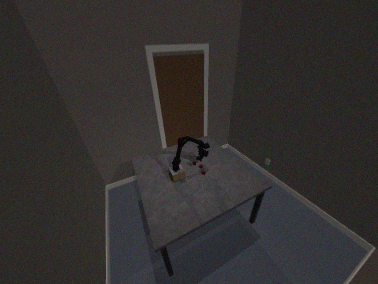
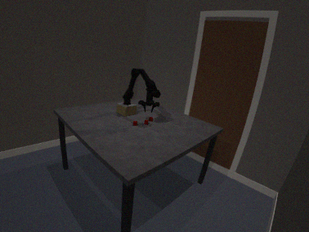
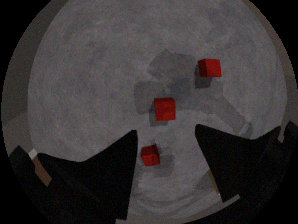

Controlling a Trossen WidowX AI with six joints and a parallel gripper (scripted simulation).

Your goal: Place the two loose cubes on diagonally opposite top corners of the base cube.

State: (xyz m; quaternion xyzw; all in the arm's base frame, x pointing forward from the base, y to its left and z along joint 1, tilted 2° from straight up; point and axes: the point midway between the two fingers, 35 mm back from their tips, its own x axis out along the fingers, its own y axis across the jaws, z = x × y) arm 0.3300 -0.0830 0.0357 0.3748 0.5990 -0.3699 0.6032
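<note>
Now: the red cube 100 mm to the right of my gripper tip, 100 mm below it and 60 mm behind it.
</note>
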